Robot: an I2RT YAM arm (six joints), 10 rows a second.
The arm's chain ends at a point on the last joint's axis. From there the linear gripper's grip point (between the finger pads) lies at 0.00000 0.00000 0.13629 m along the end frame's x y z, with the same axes.
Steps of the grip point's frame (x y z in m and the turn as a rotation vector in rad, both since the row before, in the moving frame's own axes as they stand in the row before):
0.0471, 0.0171, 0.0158, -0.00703, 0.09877, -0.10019
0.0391, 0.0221, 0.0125, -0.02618, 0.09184, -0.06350
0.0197, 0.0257, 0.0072, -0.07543, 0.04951, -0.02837
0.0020, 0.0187, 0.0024, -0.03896, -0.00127, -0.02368
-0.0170, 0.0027, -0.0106, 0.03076, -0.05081, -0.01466
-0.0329, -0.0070, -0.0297, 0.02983, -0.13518, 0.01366
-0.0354, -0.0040, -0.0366, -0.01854, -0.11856, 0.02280
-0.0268, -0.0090, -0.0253, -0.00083, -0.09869, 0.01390
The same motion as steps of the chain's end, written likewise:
0.0336, 0.0168, 0.0165, -0.00703, 0.09877, -0.10019
0.0265, 0.0189, 0.0131, -0.02618, 0.09184, -0.06350
0.0128, 0.0155, 0.0078, -0.07543, 0.04951, -0.02837
0.0021, 0.0134, 0.0025, -0.03896, -0.00127, -0.02368
-0.0100, 0.0068, -0.0104, 0.03076, -0.05081, -0.01466
-0.0146, -0.0028, -0.0284, 0.02983, -0.13518, 0.01366
-0.0193, -0.0063, -0.0356, -0.01854, -0.11856, 0.02280
-0.0134, -0.0090, -0.0246, -0.00083, -0.09869, 0.01390

